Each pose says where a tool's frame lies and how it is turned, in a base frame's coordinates. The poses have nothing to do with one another.
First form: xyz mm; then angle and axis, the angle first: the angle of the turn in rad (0 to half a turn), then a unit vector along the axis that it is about.
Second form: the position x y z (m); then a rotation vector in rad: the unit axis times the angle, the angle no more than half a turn. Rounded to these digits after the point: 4 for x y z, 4 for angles.
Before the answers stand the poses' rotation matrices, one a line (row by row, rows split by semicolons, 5 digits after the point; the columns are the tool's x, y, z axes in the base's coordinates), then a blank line. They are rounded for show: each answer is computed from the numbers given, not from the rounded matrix.
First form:
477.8, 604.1, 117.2, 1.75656, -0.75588, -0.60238, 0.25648
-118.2, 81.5, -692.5, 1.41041, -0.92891, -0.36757, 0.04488
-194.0, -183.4, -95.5, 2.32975, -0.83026, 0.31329, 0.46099
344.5, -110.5, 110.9, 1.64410, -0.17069, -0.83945, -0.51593
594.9, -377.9, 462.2, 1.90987, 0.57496, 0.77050, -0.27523
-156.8, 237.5, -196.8, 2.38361, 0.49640, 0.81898, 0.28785
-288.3, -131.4, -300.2, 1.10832, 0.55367, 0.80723, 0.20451
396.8, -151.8, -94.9, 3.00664, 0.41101, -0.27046, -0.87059
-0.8, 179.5, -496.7, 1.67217, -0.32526, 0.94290, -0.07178
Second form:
0.49219 0.28736 -0.82169; 0.79149 0.24518 0.55984; 0.36234 -0.92591 -0.10677
0.88478 0.24261 -0.39789; 0.33122 0.27323 0.90313; 0.32782 -0.93085 0.16139
0.47555 -0.77359 -0.41882; -0.10464 -0.52247 0.84621; -0.87344 -0.35859 -0.32941
-0.04197 0.66833 -0.74268; -0.36077 0.68305 0.63505; 0.93171 0.29459 0.21244
0.10792 0.84992 0.51575; 0.33080 0.45852 -0.82482; -0.93751 0.25962 -0.23167
-0.30086 0.50390 0.80967; 0.89967 0.43160 0.06569; -0.31636 0.74820 -0.58319
0.61594 0.06450 0.78514; 0.43056 0.80706 -0.40408; -0.65972 0.58694 0.46933
-0.65459 -0.10418 -0.74877; -0.33844 -0.84528 0.41348; -0.67600 0.52407 0.51805
0.01530 -0.26631 0.96377; -0.40913 0.87783 0.24906; -0.91235 -0.39812 -0.09553

0.4778, 0.6041, 0.1172, -1.3277, -1.0581, 0.4505
-0.1182, 0.0815, -0.6925, -1.3101, -0.5184, 0.0633
-0.1940, -0.1834, -0.0955, -1.9343, 0.7299, 1.0740
0.3445, -0.1105, 0.1109, -0.2806, -1.3801, -0.8482
0.5949, -0.3779, 0.4622, 1.0981, 1.4716, -0.5257
-0.1568, 0.2375, -0.1968, 1.1832, 1.9521, 0.6861
-0.2883, -0.1314, -0.3002, 0.6136, 0.8947, 0.2267
0.3968, -0.1518, -0.0949, 1.2358, -0.8132, -2.6175
-0.0008, 0.1795, -0.4967, -0.5439, 1.5767, -0.1200

